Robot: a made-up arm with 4 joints. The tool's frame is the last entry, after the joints. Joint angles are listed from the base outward. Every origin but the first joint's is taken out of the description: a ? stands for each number. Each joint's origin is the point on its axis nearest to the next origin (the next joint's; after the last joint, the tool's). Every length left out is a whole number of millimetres.
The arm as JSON. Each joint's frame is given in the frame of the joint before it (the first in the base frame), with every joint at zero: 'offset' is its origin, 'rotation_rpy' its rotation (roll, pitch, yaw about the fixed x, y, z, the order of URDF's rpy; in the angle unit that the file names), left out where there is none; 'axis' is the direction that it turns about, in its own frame. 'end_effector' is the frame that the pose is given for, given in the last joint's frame.
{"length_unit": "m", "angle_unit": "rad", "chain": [
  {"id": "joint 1", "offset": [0.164, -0.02, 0.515], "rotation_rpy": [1.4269, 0.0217, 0.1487], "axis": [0.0, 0.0, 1.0]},
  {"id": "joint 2", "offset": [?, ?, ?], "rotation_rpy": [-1.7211, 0.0, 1.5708], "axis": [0.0, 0.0, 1.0]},
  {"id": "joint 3", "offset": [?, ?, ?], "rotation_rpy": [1.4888, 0.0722, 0.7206], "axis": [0.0, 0.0, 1.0]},
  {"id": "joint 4", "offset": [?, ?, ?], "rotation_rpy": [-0.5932, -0.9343, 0.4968], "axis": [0.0, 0.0, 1.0]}
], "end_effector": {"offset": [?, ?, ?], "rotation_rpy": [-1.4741, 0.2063, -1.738]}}
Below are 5 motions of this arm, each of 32 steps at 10 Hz.
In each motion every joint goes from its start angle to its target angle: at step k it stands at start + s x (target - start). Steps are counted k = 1, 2, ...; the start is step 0. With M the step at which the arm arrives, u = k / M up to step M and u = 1 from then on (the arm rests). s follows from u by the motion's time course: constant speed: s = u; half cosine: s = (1 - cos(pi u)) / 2; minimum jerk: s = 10 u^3 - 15 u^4 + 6 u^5.
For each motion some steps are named. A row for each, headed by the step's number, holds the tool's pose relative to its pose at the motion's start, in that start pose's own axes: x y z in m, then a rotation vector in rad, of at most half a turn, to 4 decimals.
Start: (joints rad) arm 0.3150 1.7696 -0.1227 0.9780
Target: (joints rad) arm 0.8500 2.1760 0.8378 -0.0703
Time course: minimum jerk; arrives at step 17
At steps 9, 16, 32:
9: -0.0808 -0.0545 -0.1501 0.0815 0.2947 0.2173
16: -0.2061 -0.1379 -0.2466 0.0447 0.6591 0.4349
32: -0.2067 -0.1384 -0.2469 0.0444 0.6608 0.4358

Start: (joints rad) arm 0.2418 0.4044 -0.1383 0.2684
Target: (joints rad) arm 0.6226 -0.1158 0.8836 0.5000
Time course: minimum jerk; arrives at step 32
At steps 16, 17, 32:
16: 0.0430 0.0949 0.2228 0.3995 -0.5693 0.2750
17: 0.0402 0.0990 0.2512 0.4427 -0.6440 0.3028
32: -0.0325 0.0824 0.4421 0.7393 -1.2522 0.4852

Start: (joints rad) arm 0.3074 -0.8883 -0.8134 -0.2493
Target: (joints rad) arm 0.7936 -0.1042 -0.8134 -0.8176
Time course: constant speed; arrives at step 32
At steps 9, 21, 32:
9: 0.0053 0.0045 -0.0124 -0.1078 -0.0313 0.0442
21: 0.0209 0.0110 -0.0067 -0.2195 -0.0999 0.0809
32: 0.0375 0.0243 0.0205 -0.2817 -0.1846 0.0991

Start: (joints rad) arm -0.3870 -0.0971 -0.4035 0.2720
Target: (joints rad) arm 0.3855 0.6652 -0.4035 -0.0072
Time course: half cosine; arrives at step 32
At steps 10, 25, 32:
10: 0.0397 0.0239 0.0556 -0.0442 -0.1430 0.0630
25: 0.1284 0.0468 0.2846 -0.1702 -0.6019 0.0761
32: 0.1352 0.0417 0.3317 -0.1857 -0.6808 0.0517

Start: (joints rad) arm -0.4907 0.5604 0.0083 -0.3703
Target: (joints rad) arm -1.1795 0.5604 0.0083 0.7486
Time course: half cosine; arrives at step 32
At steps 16, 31, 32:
16: -0.0565 0.0008 0.0051 -0.1810 -0.2106 0.1080
31: -0.1501 0.0348 0.0345 -0.3023 -0.4194 0.2804
32: -0.1506 0.0351 0.0347 -0.3027 -0.4204 0.2814

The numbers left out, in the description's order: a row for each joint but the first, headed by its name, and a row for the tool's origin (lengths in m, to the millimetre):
joint 2: 0.305 -0.083 0.0
joint 3: -0.139 0.129 0.0
joint 4: 0.086 0.12 0.0
tool: -0.185 -0.285 0.0

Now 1 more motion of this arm.
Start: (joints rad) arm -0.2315 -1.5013 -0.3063 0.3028
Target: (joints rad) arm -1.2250 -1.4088 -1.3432 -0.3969
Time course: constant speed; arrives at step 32
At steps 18, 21, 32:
18: -0.1338 -0.3338 -0.0610 -0.0539 0.4190 -1.0918
21: -0.1746 -0.3620 -0.0620 -0.0030 0.4643 -1.2836
32: -0.2997 -0.3937 -0.0628 0.3388 0.5322 -1.9690

